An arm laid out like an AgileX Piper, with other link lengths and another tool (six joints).
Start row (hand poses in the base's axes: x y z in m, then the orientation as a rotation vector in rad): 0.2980, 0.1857, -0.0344, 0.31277, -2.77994, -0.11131
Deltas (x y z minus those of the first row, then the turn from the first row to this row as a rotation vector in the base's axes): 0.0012, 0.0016, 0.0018, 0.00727, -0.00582, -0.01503; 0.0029, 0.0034, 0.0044, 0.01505, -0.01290, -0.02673; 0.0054, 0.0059, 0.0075, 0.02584, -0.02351, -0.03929; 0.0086, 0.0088, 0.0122, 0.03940, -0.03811, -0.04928; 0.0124, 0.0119, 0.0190, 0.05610, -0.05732, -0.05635; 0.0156, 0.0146, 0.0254, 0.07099, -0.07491, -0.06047; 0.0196, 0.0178, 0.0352, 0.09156, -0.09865, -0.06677; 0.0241, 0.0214, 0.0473, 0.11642, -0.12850, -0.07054; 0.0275, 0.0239, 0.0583, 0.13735, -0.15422, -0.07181; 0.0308, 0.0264, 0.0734, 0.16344, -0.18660, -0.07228; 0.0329, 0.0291, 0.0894, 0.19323, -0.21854, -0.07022; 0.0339, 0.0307, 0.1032, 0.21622, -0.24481, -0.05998; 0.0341, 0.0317, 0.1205, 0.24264, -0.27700, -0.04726; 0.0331, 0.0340, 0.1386, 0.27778, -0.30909, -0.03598; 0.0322, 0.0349, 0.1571, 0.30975, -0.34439, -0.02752; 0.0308, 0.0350, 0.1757, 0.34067, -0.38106, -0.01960; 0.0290, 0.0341, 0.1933, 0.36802, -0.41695, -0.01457
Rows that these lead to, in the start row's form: 0.2992, 0.1873, -0.0326, 0.29452, -2.78863, -0.12438; 0.3009, 0.1891, -0.0300, 0.28112, -2.79785, -0.13724; 0.3034, 0.1916, -0.0269, 0.26764, -2.81065, -0.15417; 0.3066, 0.1945, -0.0222, 0.25884, -2.82688, -0.17403; 0.3104, 0.1976, -0.0154, 0.25541, -2.84710, -0.19731; 0.3136, 0.2003, -0.0090, 0.25545, -2.86510, -0.21768; 0.3176, 0.2035, 0.0008, 0.25451, -2.88929, -0.24636; 0.3221, 0.2071, 0.0129, 0.25897, -2.91877, -0.28046; 0.3255, 0.2096, 0.0239, 0.26556, -2.94361, -0.30907; 0.3288, 0.2121, 0.0390, 0.27550, -2.97434, -0.34501; 0.3309, 0.2148, 0.0550, 0.29016, -3.00347, -0.38648; 0.3319, 0.2164, 0.0688, 0.31475, -3.02577, -0.41663; 0.3321, 0.2174, 0.0861, 0.34510, -3.05264, -0.45146; 0.3311, 0.2197, 0.1042, 0.37593, -3.07771, -0.50061; 0.3302, 0.2206, 0.1227, -0.39300, 3.03234, 0.53349; 0.3288, 0.2207, 0.1413, -0.40804, 2.98411, 0.56318; 0.3270, 0.2198, 0.1589, -0.41755, 2.93821, 0.58785
